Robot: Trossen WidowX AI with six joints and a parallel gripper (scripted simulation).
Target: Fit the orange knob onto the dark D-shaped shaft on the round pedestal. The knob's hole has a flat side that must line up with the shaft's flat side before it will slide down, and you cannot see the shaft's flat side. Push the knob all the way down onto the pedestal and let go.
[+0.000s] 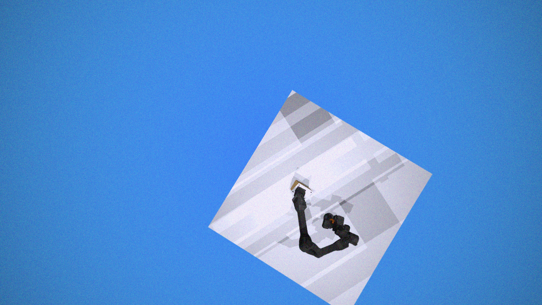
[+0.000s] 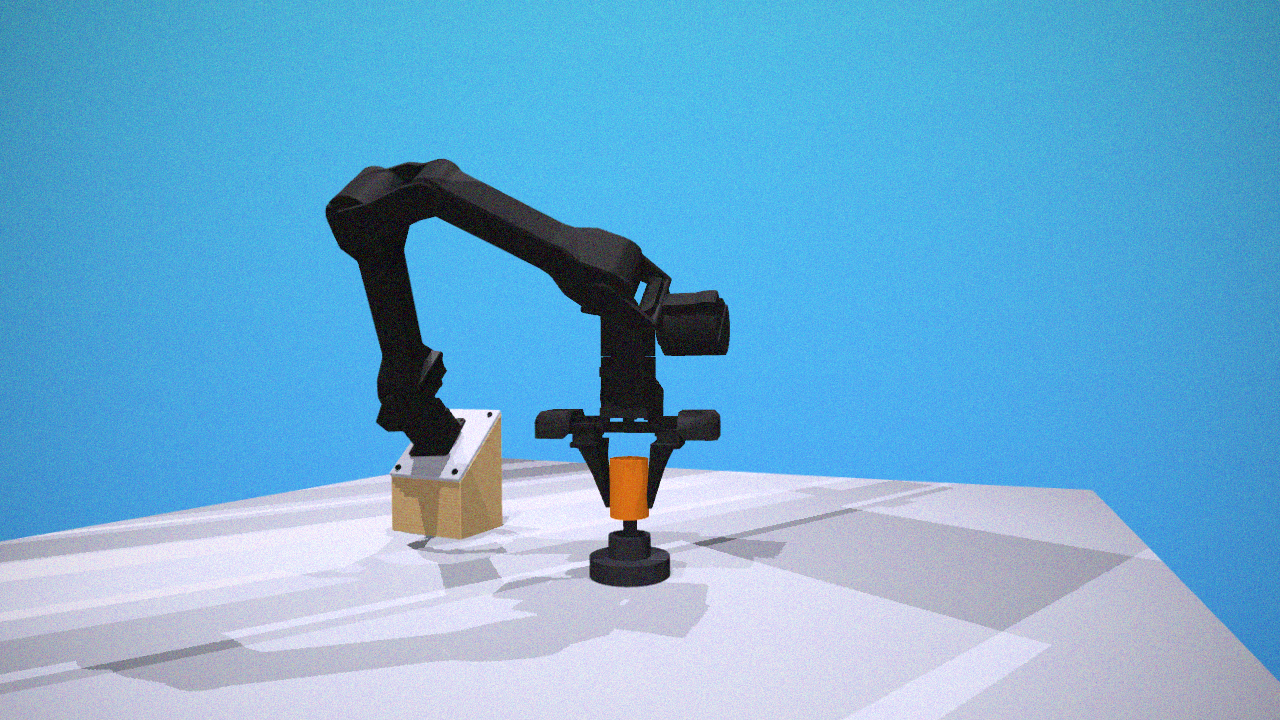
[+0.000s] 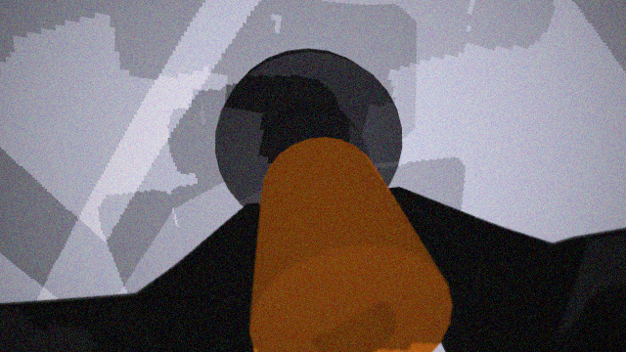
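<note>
Now: the orange knob 20 mm above my gripper tip. From my gripper tip the other things lie so: pedestal 40 mm below.
</note>
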